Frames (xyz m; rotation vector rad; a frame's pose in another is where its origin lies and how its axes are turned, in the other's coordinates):
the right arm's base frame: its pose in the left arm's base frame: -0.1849 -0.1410 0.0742 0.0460 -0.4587 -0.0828
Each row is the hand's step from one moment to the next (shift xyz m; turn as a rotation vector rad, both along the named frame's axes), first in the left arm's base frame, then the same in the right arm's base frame.
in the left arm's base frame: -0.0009 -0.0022 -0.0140 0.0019 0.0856 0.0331
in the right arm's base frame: -0.0068 -0.0031 -0.0121 0.0086 0.0874 0.0266
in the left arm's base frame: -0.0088 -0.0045 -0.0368 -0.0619 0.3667 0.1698
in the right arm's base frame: -0.0237 -0.0074 -0.0289 -0.0136 0.3715 0.1701
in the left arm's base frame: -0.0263 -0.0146 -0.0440 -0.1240 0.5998 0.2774
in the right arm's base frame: -0.0415 -0.0191 -0.0274 -0.0427 0.6060 0.2881
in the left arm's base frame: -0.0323 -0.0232 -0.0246 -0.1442 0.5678 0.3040
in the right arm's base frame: -0.0376 -0.0269 -0.0071 -0.0462 0.5744 0.3217
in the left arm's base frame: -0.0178 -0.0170 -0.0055 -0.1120 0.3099 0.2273
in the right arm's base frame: -0.0168 -0.0185 0.0034 -0.0279 0.3151 0.2453
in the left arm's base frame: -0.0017 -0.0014 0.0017 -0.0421 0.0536 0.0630
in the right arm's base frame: -0.0006 -0.0014 0.0023 -0.0147 0.0544 0.0737
